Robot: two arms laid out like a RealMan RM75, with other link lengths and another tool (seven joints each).
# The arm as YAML. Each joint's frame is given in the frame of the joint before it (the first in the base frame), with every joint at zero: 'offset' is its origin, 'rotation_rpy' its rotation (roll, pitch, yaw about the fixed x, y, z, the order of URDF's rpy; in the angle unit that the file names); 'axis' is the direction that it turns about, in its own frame. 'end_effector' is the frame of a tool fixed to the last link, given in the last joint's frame.
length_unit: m
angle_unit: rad
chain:
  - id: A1
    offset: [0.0, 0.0, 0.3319]
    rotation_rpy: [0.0, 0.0, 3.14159]
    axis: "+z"
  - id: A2
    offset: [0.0, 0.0, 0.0]
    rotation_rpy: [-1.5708, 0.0, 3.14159]
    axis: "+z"
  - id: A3
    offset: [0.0, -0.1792, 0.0]
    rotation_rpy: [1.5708, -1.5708, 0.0]
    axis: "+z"
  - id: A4
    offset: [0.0, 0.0, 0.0]
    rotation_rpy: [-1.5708, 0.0, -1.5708]
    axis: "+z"
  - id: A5
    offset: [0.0, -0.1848, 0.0]
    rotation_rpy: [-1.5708, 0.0, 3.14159]
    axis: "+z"
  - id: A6
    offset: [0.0, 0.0, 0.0]
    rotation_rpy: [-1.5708, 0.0, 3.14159]
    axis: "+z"
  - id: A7
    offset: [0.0, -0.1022, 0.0]
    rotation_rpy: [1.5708, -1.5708, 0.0]
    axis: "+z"
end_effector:
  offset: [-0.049, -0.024, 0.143]
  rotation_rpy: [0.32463, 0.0, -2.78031]
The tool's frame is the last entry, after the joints.
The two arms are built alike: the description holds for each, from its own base.
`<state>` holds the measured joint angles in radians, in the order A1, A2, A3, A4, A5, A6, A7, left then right.
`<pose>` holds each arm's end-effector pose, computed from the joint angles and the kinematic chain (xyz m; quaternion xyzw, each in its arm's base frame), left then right.
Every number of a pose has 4 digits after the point. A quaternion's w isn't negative.
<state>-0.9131 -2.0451 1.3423 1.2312 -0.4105 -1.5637 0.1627 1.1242 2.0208 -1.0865 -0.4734 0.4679 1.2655 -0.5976</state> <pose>-0.1471 0.4107 0.0883 -0.4072 -0.8201 0.1152 0.3850 0.2297 0.3674 0.0250 -0.9418 -0.1982 -0.2061 0.1767</pose>
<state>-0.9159 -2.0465 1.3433 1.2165 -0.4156 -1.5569 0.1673 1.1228 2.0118 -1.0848 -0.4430 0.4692 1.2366 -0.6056</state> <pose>-0.1480 0.4102 0.0851 -0.4083 -0.8205 0.1184 0.3822 0.2364 0.3689 0.0262 -0.9407 -0.1943 -0.2102 0.1818</pose>
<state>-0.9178 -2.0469 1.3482 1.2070 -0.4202 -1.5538 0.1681 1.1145 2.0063 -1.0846 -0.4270 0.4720 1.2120 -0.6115</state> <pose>-0.1486 0.4092 0.0825 -0.4091 -0.8203 0.1218 0.3807 0.2423 0.3703 0.0272 -0.9397 -0.1904 -0.2128 0.1882</pose>
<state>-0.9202 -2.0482 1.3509 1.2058 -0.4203 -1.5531 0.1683 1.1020 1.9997 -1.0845 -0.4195 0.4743 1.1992 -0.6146</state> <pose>-0.1476 0.4091 0.0816 -0.4109 -0.8192 0.1226 0.3808 0.2486 0.3702 0.0294 -0.9394 -0.1844 -0.2157 0.1924</pose>
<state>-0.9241 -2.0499 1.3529 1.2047 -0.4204 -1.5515 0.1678 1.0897 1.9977 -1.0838 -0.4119 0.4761 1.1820 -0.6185</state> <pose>-0.1458 0.4094 0.0805 -0.4130 -0.8183 0.1223 0.3807 0.2542 0.3699 0.0298 -0.9390 -0.1795 -0.2174 0.1969</pose>
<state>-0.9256 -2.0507 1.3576 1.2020 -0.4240 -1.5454 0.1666 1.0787 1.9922 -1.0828 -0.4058 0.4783 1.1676 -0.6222</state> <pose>-0.1445 0.4097 0.0789 -0.4150 -0.8178 0.1215 0.3797 0.2595 0.3705 0.0319 -0.9382 -0.1749 -0.2197 0.2022</pose>
